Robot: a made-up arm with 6 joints. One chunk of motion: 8 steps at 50 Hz.
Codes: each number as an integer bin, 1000 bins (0 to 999) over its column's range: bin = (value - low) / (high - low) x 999, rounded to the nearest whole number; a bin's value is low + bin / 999 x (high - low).
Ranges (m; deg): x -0.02..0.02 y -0.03..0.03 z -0.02..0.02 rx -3..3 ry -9..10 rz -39..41
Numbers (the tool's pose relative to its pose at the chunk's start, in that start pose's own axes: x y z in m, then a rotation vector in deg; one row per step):
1: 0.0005 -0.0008 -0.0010 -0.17 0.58 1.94
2: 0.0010 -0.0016 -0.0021 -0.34 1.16 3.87
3: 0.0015 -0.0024 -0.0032 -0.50 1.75 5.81
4: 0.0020 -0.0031 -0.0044 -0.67 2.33 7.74
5: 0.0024 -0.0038 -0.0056 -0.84 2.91 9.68
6: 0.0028 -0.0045 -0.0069 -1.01 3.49 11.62
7: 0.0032 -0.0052 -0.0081 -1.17 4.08 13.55
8: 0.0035 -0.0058 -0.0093 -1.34 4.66 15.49
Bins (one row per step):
1: 512 486 475 471 504 511
2: 524 473 447 443 534 535
3: 537 460 420 416 565 560
4: 549 448 390 388 596 584
5: 559 436 360 360 626 608
6: 569 425 327 331 657 632
7: 579 413 297 305 688 656
8: 587 403 267 276 718 680

